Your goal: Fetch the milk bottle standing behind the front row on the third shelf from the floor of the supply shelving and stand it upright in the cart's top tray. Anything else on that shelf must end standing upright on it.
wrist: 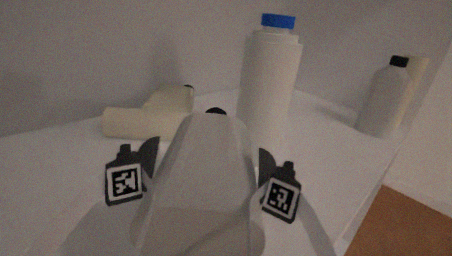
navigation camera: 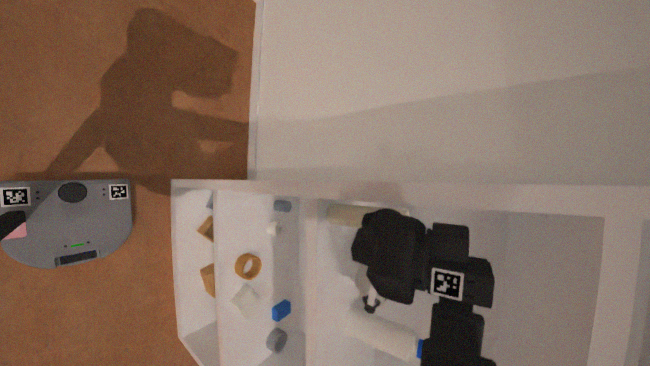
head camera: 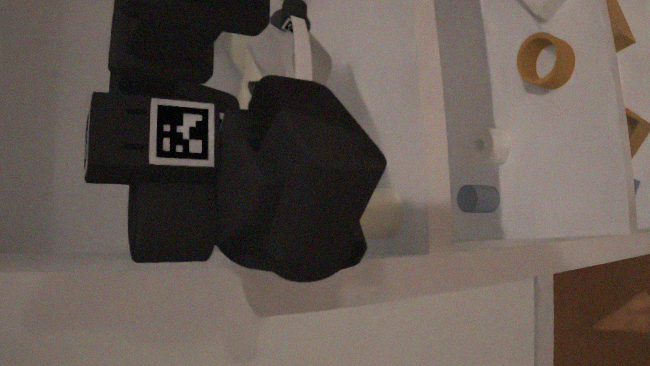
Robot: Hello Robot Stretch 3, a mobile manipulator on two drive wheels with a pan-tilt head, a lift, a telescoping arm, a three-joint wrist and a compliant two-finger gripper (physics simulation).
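Where they show: gripper, fingertip midpoint: [head camera: 276,50]; robot's base, link origin: [navigation camera: 74,191].
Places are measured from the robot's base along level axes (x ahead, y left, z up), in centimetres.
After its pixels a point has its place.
Observation:
My gripper [wrist: 208,159] @(y -44.9, x -20.8, z 110.0 cm) [navigation camera: 371,304] is shut on a pale grey bottle [wrist: 207,175] [head camera: 322,55] @(y -37.9, x -17.6, z 108.7 cm) with a black cap. Its base is hidden; I cannot tell whether it touches the shelf [wrist: 330,165]. A taller white bottle [wrist: 270,80] [navigation camera: 382,334] @(y -49.4, x -37.0, z 110.8 cm) with a blue cap stands upright just beyond it. At left in the wrist view a cream cylinder [wrist: 127,123] lies on its side, against a tilted cream bottle [wrist: 170,100] with a black cap. At right another grey bottle [wrist: 384,102] with a black cap stands before an upright cream cylinder [wrist: 417,90] [head camera: 387,215] @(y -39.9, x -3.3, z 101.0 cm) [navigation camera: 345,215] @(y -39.9, x -3.3, z 104.2 cm). The cart does not show.
The shelf below holds an orange ring [head camera: 566,60] @(y -42.2, x -29.9, z 56.4 cm) [navigation camera: 240,267] @(y -42.2, x -29.7, z 57.5 cm), a white roll [head camera: 497,146] @(y -58.7, x -17.7, z 58.0 cm) [navigation camera: 274,229] @(y -58.7, x -18.1, z 58.9 cm), a blue-grey cylinder [head camera: 482,199] @(y -63.0, x -8.2, z 58.9 cm) [navigation camera: 282,205] @(y -63.1, x -7.8, z 59.6 cm) and a blue box [navigation camera: 281,310] @(y -62.5, x -60.1, z 57.4 cm). A shelf side wall is close to my wrist. My grey base [navigation camera: 100,215] @(y -7.0, x -9.0, z 16.0 cm) is at left.

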